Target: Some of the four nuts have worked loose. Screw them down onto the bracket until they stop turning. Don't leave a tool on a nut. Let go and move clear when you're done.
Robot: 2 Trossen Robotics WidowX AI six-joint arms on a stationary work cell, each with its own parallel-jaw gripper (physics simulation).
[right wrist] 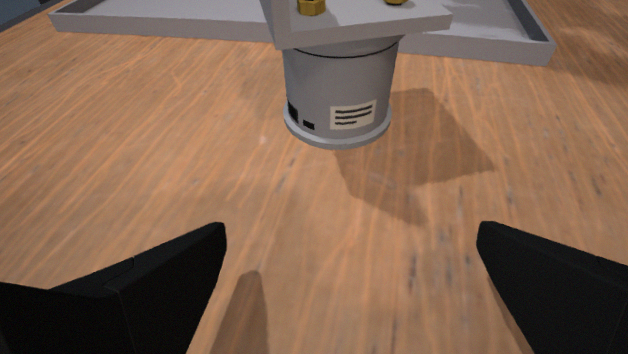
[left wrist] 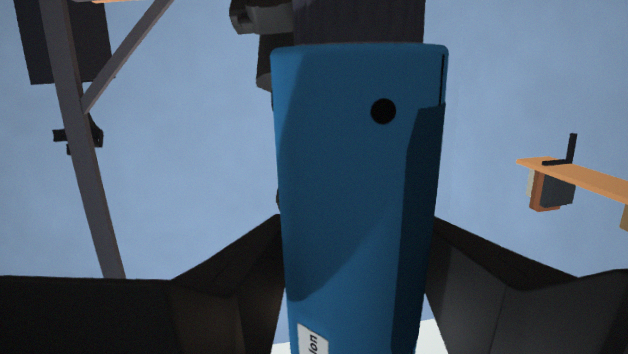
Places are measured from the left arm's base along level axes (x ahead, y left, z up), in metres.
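Pixels of known places: left gripper, fingertip midpoint: (left wrist: 349, 226); right gripper, fingertip midpoint: (right wrist: 350, 234).
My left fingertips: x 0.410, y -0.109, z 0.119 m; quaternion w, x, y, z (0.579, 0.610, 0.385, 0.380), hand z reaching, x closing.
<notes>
For each thing: its top centre in the pictures, then the offset to it from my left fingertips. "spot": a spot on its surface instead. Level surfaces: height alone.
- blue tool at a spot on its surface: (left wrist: 345, 165) spot: dx -0.036, dy +0.012, dz -0.032 m
- grey bracket at a spot on its surface: (right wrist: 365, 30) spot: dx +0.093, dy -0.095, dz -0.171 m
- grey round base at a spot on its surface: (right wrist: 340, 80) spot: dx +0.085, dy -0.100, dz -0.195 m
- wooden table at its surface level: dz -0.235 m
My left gripper (left wrist: 349, 226) is shut on a blue tool (left wrist: 345, 165), a thick body with a round black dot and a partly visible white label; its working end is not identifiable. My right gripper (right wrist: 350, 234) is wide open and empty above the table, on the near side of the bracket. The grey bracket (right wrist: 365, 30) sits on a grey round base at the top of the right wrist view. Two brass nuts, one at left (right wrist: 311, 7) and one at right (right wrist: 396, 1), show on its plate, cut by the frame edge. How tight they are cannot be told. The other nuts do not show.
A grey round base (right wrist: 340, 80) with a label stands on the wooden table (right wrist: 150, 150). A shallow grey tray (right wrist: 165, 27) lies behind it. In the left wrist view, a dark grey post (left wrist: 85, 165) stands at left and an orange shelf (left wrist: 595, 178) at right.
</notes>
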